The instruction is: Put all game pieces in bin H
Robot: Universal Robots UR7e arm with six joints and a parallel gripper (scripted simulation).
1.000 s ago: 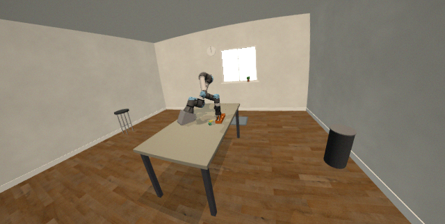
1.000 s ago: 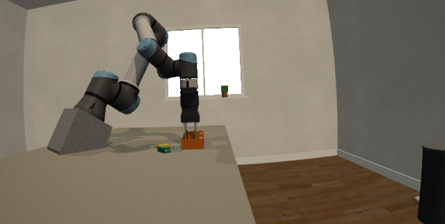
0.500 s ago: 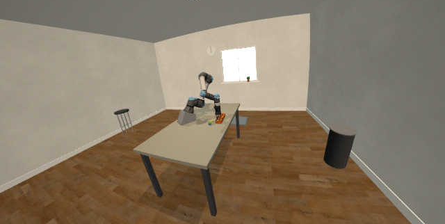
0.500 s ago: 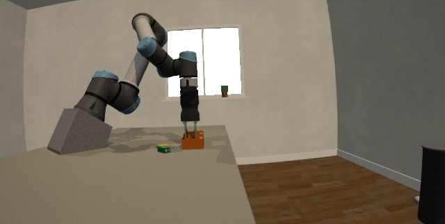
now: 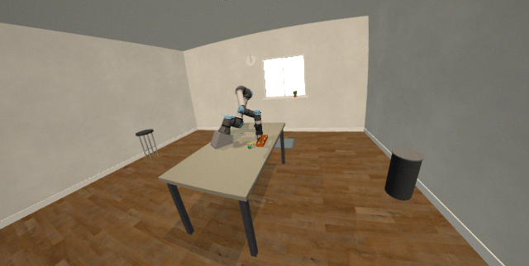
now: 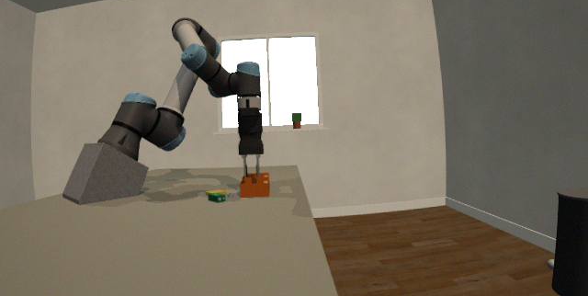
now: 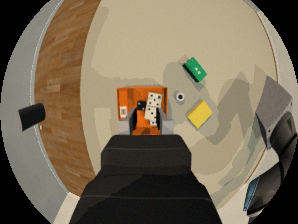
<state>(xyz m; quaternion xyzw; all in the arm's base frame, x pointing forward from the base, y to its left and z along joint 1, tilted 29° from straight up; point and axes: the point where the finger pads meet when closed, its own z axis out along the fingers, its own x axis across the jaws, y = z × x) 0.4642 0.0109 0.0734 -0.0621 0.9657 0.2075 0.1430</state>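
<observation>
Right now my hand is 60 mm above the dark piece, 10 mm to the left of it and 10 mm short of it. Also, from my hand: orange bin (80 mm to the left, 50 mm below, 10 mm behind); then grey thing (70 mm below, 60 mm behind, 30 mm to the right); then white domino (60 mm below, 20 mm behind).
</observation>
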